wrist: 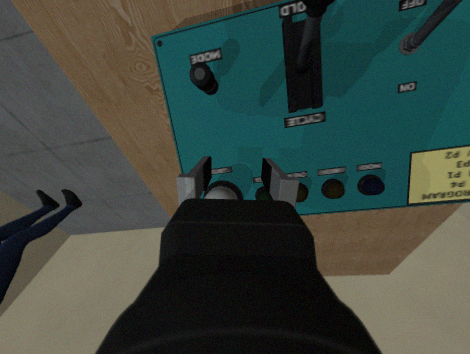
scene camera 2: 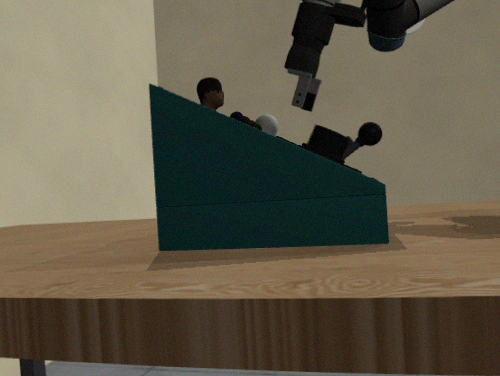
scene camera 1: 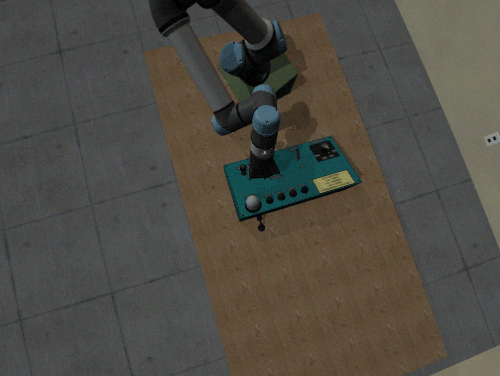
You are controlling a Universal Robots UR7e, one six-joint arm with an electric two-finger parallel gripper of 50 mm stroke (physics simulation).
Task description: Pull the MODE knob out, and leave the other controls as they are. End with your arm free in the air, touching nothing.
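Frame: origin at the arm's base, x ahead, y left, z up, level; metres.
Seen in the pictures: gripper, between the fingertips: (wrist: 236, 167) (scene camera 2: 301, 108) (scene camera 1: 257, 177); arm's base, origin of its link: (scene camera 1: 255, 69).
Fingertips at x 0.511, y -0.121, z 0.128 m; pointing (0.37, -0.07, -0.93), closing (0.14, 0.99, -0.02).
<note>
Pixels of each thing's top centre, then the offset from my fingertips to it. "spot": a spot on its surface instead.
- MODE knob, centre of its top: (wrist: 202, 88) (scene camera 1: 243, 169) dx -0.058, dy -0.034, dz -0.076 m
- CYCLE lever, centre of its top: (wrist: 328, 21) (scene camera 2: 352, 123) dx -0.100, dy +0.083, dz -0.052 m
- toggle, centre of its top: (wrist: 450, 20) dx -0.086, dy +0.204, dz -0.085 m
- white dome, a spot on its surface: (scene camera 2: 267, 124) spot: dx +0.074, dy -0.010, dz -0.022 m
The MODE knob (scene camera 1: 243, 169) (wrist: 202, 76) is a small black knob on a stem, near a corner of the teal sloped panel (scene camera 1: 233, 189) (scene camera 2: 270, 190) (wrist: 235, 130). In the wrist view it stands beside its MODE label (wrist: 205, 56). My gripper (scene camera 2: 306, 107) (wrist: 236, 167) is open and empty, in the air above the panel, clear of its surface. In the wrist view the MODE knob lies ahead of the fingers and a little to the left. In scene camera 1 the fingertips are hidden under the arm.
The CYCLE lever (scene camera 2: 370, 134) (wrist: 307, 42) stands beside the MODE knob and rises high. A toggle (wrist: 432, 25) stands farther right. A white dome (scene camera 1: 253, 203) (scene camera 2: 267, 124) and several round buttons line the panel's higher side. A person's legs (wrist: 30, 222) show behind.
</note>
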